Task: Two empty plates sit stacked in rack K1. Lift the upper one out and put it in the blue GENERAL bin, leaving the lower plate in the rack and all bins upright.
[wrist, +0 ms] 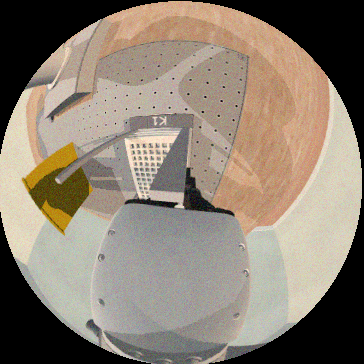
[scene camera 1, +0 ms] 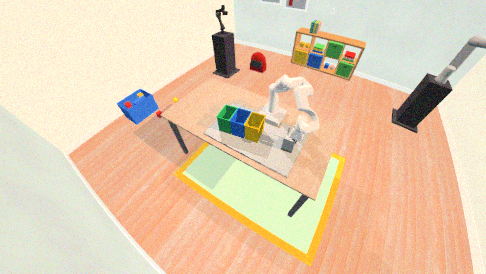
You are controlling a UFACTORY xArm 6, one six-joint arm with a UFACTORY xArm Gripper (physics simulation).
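Where they show: arm's base, origin of the base link: (scene camera 1: 272, 111).
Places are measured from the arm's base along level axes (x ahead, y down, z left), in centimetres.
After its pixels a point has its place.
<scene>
Rack K1 (scene camera 1: 287, 146) {x 34.5, y -3.4, z 33.4 cm} (wrist: 140, 122) {x 20.4, y 1.5, z 28.4 cm} stands dark grey on the pegboard base. A pale plate (wrist: 145, 160) {x 25.2, y -1.4, z 30.6 cm} with a grid of square wells lies in it; thin stacked edges show behind it in the wrist view, but I cannot tell the two plates apart. My gripper (scene camera 1: 291, 138) {x 26.5, y -1.4, z 36.0 cm} (wrist: 182, 175) {x 26.5, y -1.4, z 36.0 cm} is low over the rack, shut and holding nothing visible. A grey rack post covers most of the fingers and the plate's right part in the wrist view; whether they touch the plate is hidden. The blue GENERAL bin (scene camera 1: 240, 123) {x 43.6, y -14.4, z -7.5 cm} stands upright between the green and yellow bins.
The green bin (scene camera 1: 227, 119) {x 33.2, y 2.9, z -31.9 cm} and yellow bin (scene camera 1: 255, 127) {x 26.5, y 3.0, z -2.9 cm} (wrist: 57, 160) {x 26.6, y -3.3, z 5.3 cm} are upright. A slanting grey rack post (wrist: 95, 156) reaches toward the yellow bin in the wrist view. The perforated base (scene camera 1: 272, 162) {x 50.9, y 3.2, z 29.3 cm} (wrist: 215, 82) {x 12.2, y 3.2, z 38.1 cm} lies on the wooden table (scene camera 1: 192, 102) {x 33.0, y 4.5, z -84.3 cm}.
</scene>
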